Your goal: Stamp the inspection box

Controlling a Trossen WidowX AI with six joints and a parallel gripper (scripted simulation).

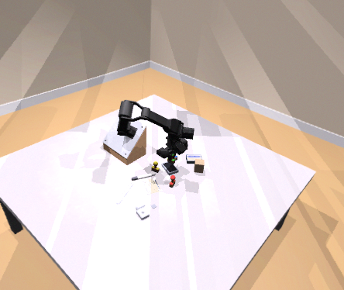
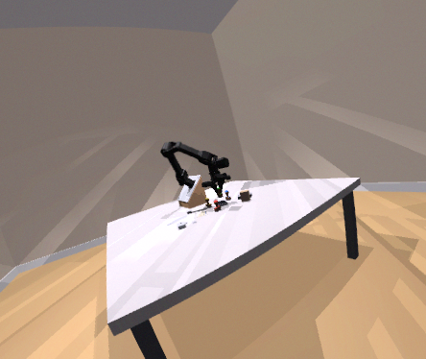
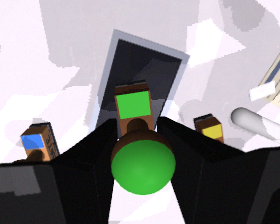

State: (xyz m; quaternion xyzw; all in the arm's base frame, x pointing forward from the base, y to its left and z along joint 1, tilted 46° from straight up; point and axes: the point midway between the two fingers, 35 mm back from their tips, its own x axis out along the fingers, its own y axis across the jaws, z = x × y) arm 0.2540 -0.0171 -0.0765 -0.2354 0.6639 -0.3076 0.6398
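Right now the dark ink pad is 60 mm below my gripper tip. From my gripper tip the other things lie so: yellow stamp (50 mm behind, 70 mm to the right, 50 mm below); then green-knobbed stamp (right at my gripper tip); then blue stamp (40 mm behind, 90 mm to the left, 50 mm below).
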